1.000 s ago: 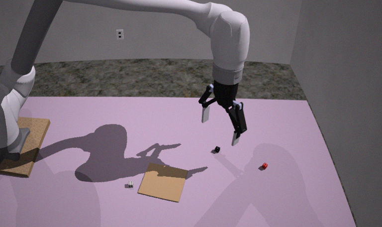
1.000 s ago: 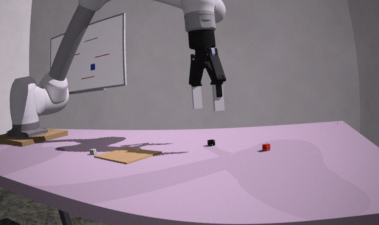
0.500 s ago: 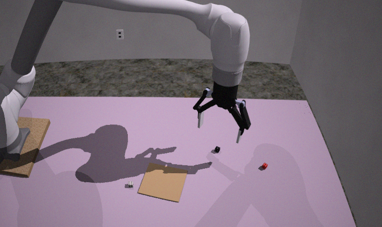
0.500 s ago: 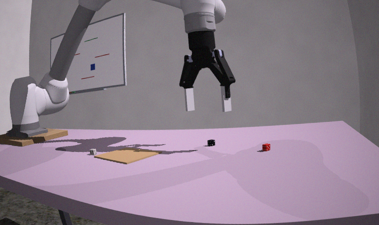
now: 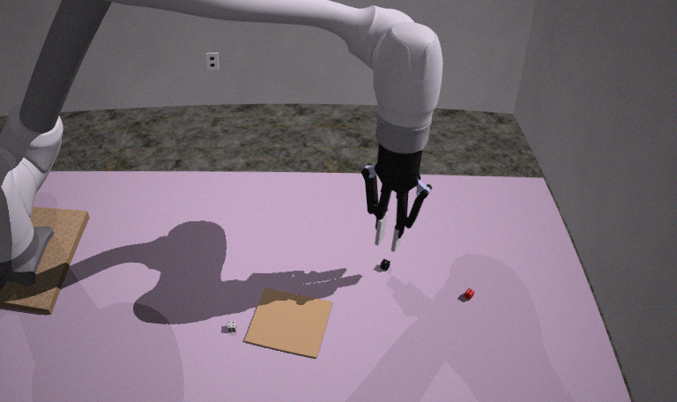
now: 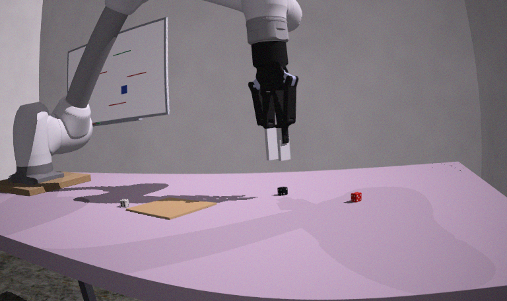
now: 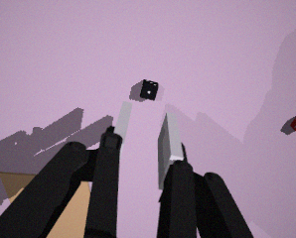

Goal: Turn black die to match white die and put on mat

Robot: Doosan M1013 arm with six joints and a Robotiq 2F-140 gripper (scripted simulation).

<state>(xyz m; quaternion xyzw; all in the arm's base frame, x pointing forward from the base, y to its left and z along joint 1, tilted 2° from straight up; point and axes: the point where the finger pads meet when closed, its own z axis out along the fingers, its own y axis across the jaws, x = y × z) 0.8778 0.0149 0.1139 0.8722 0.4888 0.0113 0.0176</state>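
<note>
Right now the black die is 10 cm below my hand. Also, from my hand: tan mat (20 cm behind, 14 cm to the right, 11 cm below); red die (17 cm ahead, 9 cm to the right, 10 cm below); white die (31 cm behind, 16 cm to the right, 10 cm below).
</note>
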